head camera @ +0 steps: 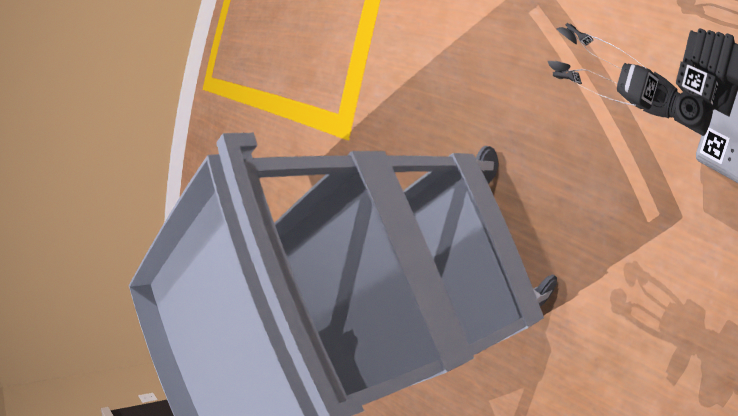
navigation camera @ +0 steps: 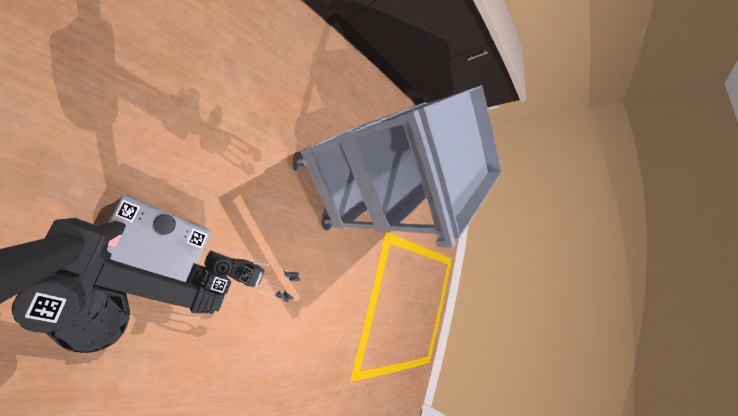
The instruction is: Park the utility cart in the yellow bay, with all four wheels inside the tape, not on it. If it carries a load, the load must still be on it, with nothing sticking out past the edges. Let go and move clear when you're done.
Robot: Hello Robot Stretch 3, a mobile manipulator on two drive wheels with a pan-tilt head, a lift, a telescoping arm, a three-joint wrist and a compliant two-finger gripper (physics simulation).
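Pixels of known places: gripper, fingertip midpoint: (head camera: 553, 46) (navigation camera: 296, 288); robot's base, origin of the base link: (navigation camera: 164, 223).
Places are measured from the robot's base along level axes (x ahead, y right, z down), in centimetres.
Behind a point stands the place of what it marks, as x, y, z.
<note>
The grey utility cart (head camera: 206, 320) @(67.4, 79.9, -79.4) (navigation camera: 459, 139) @(73.5, 74.5, -79.4) stands upright beside the wall, off the near end of the yellow bay (head camera: 279, 105) @(48.1, 173.4, -0.1) (navigation camera: 371, 310) @(-11.3, 140.9, -0.1). It is skewed to the bay, and its handle end is close to the end tape. No load shows on its top tray, whose lower part is cut off in the head view. Two wheels (head camera: 488, 162) @(31.7, 74.5, -6.9) (head camera: 548, 289) @(53.0, 44.0, -6.4) (navigation camera: 298, 161) @(54.6, 43.6, -6.5) (navigation camera: 326, 222) @(32.2, 74.4, -6.0) show on bare floor outside the tape; the others are hidden. My gripper (head camera: 563, 50) @(-2.8, 42.1, -52.5) (navigation camera: 289, 286) @(-2.8, 42.1, -52.5) is open and empty, its fingers apart, away from the cart.
The tan wall (head camera: 77, 155) @(95.1, 253.1, -71.2) (navigation camera: 558, 258) @(72.9, 255.2, -105.4) with its white skirting (navigation camera: 444, 330) @(-18.4, 262.9, -4.0) runs along the far long side of the bay. A dark cabinet (head camera: 142, 409) @(165.4, 141.7, -71.4) (navigation camera: 439, 62) stands against it beyond the cart. My base (navigation camera: 149, 248) @(-9.7, -1.3, -16.0) is on the floor across from the bay.
</note>
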